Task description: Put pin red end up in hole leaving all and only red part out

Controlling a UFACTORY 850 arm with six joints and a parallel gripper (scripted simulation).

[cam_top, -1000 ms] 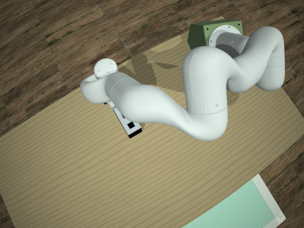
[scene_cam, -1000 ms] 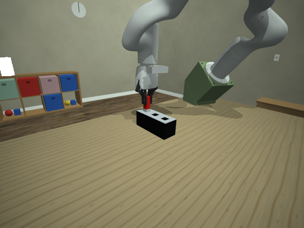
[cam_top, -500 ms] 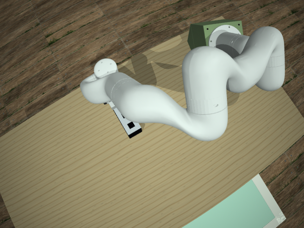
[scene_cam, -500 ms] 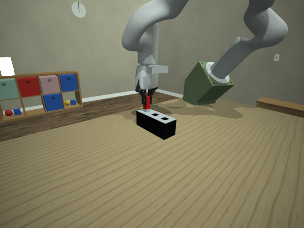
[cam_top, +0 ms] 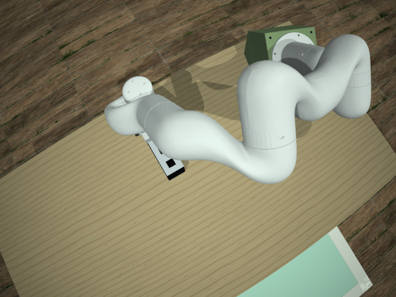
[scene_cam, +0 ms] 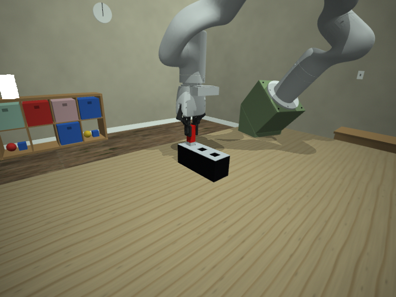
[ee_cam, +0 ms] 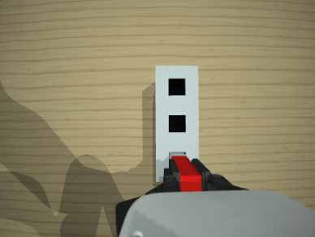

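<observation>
Right now my hand is 60 mm to the right of the block and 90 mm above it. Also, from my hand: pin (10 mm below).
</observation>
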